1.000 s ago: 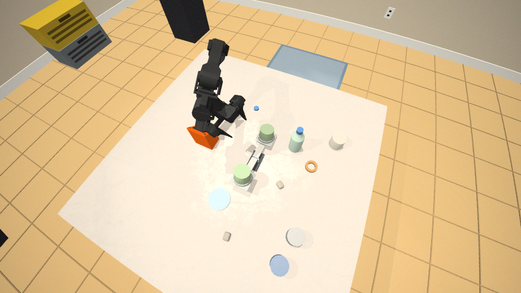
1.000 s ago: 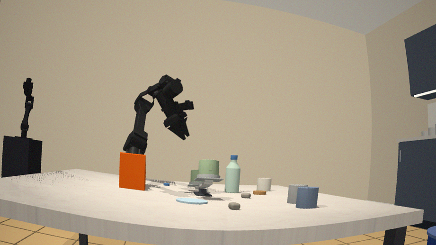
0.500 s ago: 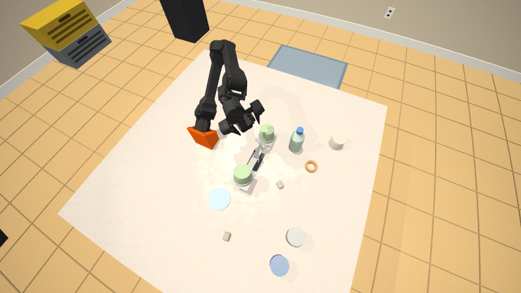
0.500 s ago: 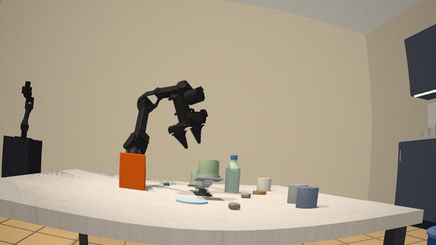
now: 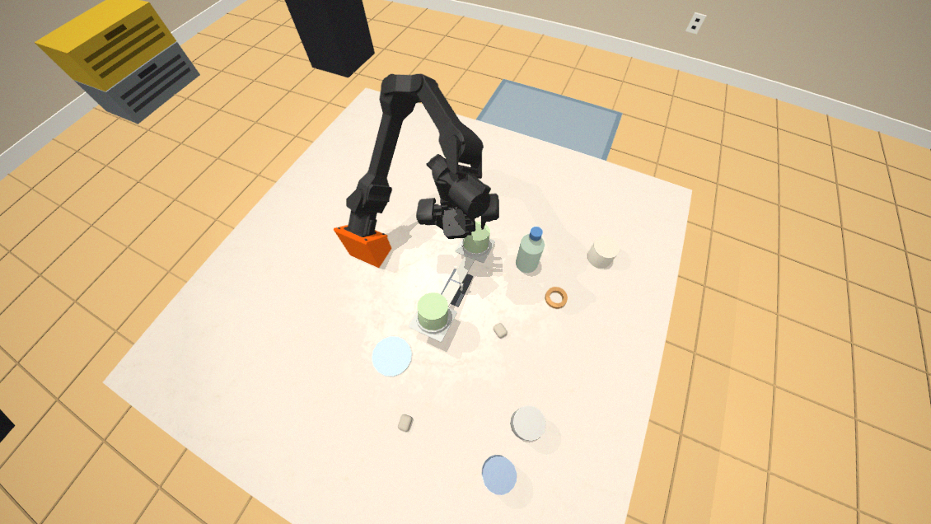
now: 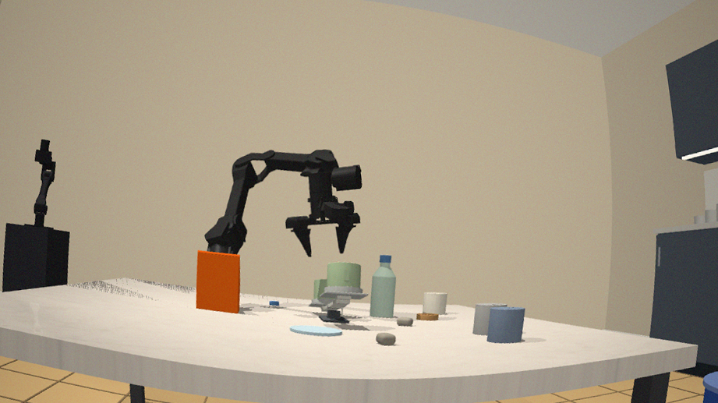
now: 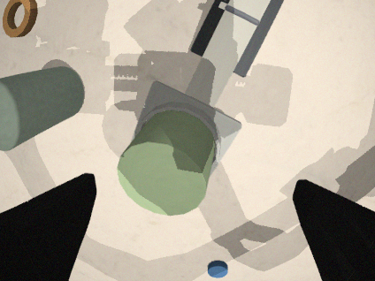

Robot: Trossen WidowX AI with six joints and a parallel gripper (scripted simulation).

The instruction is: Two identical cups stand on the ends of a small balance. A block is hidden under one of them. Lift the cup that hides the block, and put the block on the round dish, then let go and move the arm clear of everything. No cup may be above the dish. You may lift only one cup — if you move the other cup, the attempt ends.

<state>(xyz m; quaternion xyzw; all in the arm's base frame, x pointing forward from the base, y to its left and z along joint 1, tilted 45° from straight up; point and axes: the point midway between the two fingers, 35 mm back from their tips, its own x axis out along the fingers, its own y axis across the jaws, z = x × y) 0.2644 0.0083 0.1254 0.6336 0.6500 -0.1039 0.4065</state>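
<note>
My gripper tip is now 120 mm above the pale teal block, 40 mm to the right of it and 10 mm short of it. The rest, counted from my gripper tip: blue disc 200 mm to the left, 150 mm below, 130 mm behind; then round light-blue dish 330 mm to the right, 160 mm below, 40 mm behind; then green bottle 170 mm ahead, 60 mm to the left, 50 mm below.
</note>
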